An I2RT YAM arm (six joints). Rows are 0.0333 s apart.
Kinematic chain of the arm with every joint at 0, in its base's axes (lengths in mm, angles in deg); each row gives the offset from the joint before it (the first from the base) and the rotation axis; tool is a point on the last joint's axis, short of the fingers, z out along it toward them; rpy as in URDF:
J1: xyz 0 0 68 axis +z
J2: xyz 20 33.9 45.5 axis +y
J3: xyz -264 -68.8 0 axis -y
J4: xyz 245 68.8 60 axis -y
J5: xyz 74 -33.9 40.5 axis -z
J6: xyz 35.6 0 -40.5 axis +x
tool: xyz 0 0 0 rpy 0 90 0
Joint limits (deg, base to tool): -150..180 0..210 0..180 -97..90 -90..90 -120..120
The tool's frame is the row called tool.
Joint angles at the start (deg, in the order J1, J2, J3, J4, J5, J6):
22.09, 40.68, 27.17, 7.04, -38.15, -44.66
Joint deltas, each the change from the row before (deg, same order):
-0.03, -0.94, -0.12, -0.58, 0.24, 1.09
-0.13, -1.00, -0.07, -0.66, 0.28, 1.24
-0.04, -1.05, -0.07, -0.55, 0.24, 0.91
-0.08, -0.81, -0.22, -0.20, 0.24, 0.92
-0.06, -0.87, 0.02, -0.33, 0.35, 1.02
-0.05, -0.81, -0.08, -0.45, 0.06, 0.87
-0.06, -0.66, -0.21, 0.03, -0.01, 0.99
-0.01, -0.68, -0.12, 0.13, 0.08, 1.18
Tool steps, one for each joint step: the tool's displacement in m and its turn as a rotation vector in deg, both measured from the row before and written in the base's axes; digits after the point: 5 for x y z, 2 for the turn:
-0.00241, -0.00120, 0.00072, 0.60, 0.71, -0.36
-0.00242, -0.00154, 0.00099, 0.69, 0.81, -0.51
-0.00269, -0.00134, 0.00126, 0.60, 0.37, -0.35
-0.00194, -0.00115, 0.00031, 0.59, 0.42, -0.39
-0.00212, -0.00122, 0.00167, 0.71, 0.34, -0.48
-0.00213, -0.00103, 0.00067, 0.55, 0.48, -0.16
-0.00166, -0.00083, 0.00033, 0.69, 0.40, -0.11
-0.00175, -0.00077, 0.00109, 0.87, 0.36, -0.15

